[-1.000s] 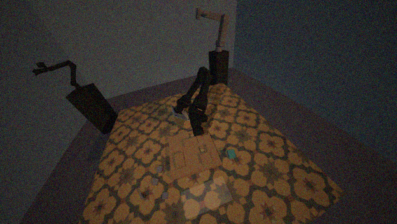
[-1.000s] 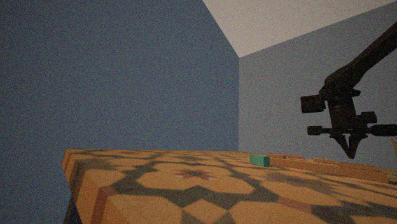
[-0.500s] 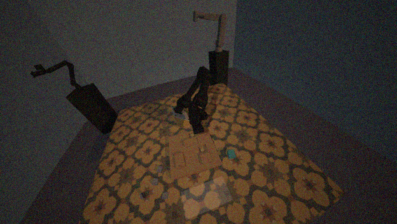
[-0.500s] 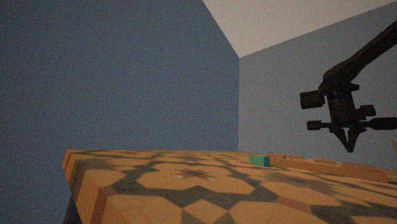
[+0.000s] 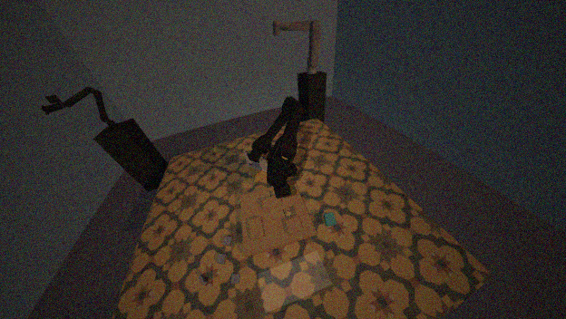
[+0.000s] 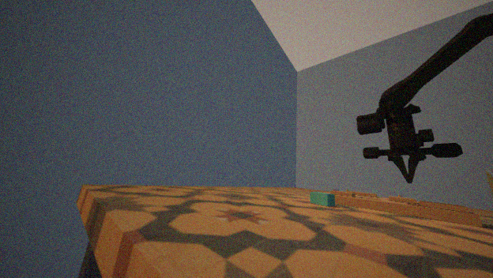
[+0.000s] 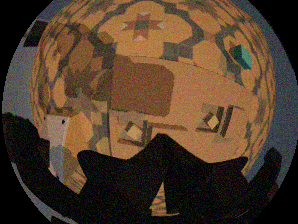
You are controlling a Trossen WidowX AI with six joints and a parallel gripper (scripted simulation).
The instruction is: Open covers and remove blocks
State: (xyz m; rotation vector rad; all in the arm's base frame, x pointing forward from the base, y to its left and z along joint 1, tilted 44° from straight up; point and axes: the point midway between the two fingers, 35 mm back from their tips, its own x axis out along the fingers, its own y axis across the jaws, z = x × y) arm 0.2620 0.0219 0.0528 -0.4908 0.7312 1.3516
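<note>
Right now the tan puzzle board is 5 cm ahead of my gripper tip, 6 cm to the right of it and 6 cm below it. Round my gripper tip: teal block (20 cm ahead, 13 cm to the left, 6 cm below).
</note>
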